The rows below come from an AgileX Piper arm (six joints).
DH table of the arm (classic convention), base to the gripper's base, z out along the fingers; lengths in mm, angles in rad. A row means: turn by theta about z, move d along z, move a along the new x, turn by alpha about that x. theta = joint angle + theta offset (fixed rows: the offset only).
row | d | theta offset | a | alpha
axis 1 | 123.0 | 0.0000 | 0.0 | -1.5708
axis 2 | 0.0 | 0.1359 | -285.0 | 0.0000
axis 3 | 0.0 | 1.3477 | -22.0 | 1.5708
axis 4 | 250.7 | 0.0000 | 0.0 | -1.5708
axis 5 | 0.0 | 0.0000 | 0.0 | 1.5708
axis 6 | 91.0 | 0.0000 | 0.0 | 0.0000
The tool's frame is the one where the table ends.
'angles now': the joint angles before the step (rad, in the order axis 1, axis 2, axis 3, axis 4, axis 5, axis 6). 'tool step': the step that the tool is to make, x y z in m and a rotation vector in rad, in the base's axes. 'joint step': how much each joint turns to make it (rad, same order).
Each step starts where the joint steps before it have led.
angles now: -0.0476 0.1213 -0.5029 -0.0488 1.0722 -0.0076
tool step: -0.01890 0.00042 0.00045 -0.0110 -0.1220 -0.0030
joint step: 0.0000 -0.1224 0.0000 -0.0060 0.0000 0.0000
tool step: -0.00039 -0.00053 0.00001 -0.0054 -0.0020 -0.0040
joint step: 0.0000 -0.0022 0.0000 -0.0069 0.0000 0.0004
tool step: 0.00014 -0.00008 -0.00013 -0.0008 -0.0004 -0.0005
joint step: 0.0000 0.0000 0.0008 -0.0010 -0.0013 0.0001
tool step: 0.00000 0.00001 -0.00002 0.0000 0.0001 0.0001
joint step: 0.0000 0.0000 0.0001 0.0001 0.0001 -0.0001
